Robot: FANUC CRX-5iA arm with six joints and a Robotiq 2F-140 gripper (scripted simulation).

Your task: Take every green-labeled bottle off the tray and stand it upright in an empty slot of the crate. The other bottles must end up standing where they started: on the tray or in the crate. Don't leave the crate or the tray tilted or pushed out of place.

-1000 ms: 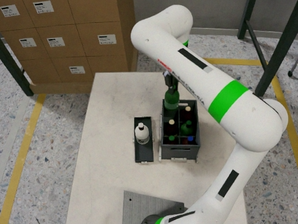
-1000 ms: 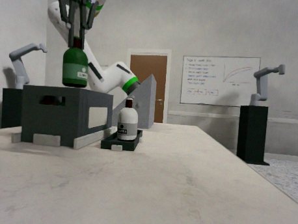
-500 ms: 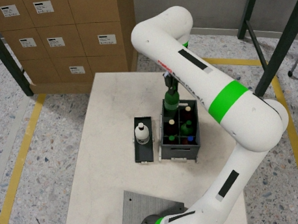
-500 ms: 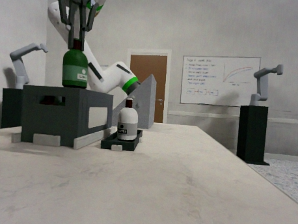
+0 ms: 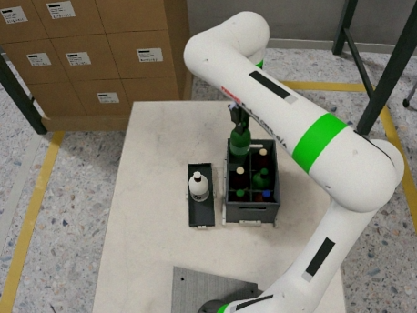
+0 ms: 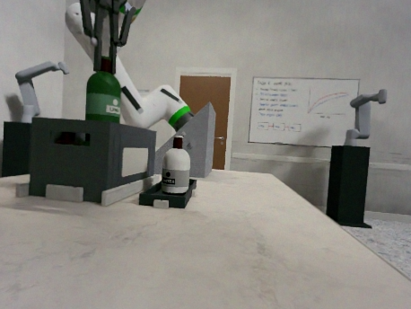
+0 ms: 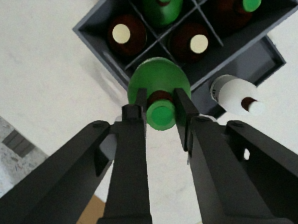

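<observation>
My hand is 240 mm above the dark crate, 90 mm past it and 30 mm to the left of it. The rest, counted from my hand: white-labeled bottle 240 mm below, 170 mm to the left, 90 mm behind; dark tray 310 mm below, 160 mm to the left, 90 mm behind.
</observation>
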